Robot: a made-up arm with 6 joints.
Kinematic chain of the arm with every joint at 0, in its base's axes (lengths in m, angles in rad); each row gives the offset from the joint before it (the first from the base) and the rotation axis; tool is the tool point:
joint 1: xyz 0 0 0.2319 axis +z
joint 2: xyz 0 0 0 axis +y
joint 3: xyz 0 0 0.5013 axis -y
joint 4: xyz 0 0 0 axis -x
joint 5: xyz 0.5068 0 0 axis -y
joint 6: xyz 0 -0.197 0 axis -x
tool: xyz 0 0 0
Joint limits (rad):
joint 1: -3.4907..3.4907
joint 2: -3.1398..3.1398
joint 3: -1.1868..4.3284
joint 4: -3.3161..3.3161
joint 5: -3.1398..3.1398
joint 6: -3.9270..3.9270
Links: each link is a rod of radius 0.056 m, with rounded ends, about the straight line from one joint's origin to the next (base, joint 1, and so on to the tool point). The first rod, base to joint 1, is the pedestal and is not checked.
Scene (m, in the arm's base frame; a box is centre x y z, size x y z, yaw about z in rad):
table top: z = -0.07
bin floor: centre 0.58 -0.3 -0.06 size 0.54 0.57 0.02 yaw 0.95
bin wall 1: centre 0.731 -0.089 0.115 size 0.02 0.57 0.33 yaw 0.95
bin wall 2: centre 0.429 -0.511 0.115 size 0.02 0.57 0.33 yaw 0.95
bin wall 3: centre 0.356 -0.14 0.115 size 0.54 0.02 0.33 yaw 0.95
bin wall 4: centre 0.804 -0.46 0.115 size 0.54 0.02 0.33 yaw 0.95
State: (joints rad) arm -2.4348 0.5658 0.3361 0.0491 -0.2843 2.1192
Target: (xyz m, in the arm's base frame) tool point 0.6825 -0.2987 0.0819
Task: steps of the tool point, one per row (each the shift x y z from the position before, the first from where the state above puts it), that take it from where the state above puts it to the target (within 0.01 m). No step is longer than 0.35 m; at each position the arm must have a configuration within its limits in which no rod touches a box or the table.
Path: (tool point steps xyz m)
1: 0.0245 0.1294 0.2942
2: 0.1651 0.1630 0.2470
3: 0.2824 0.1346 0.1447
4: 0.3379 0.0572 0.0134
5: 0.3139 -0.0379 -0.1144
6: 0.2204 -0.1148 -0.2103
7: 0.0889 -0.1488 -0.2573
8: -0.0415 -0.1346 -0.2528
9: 0.0172 -0.0062 -0.1662
10: -0.0172 0.0062 -0.1655

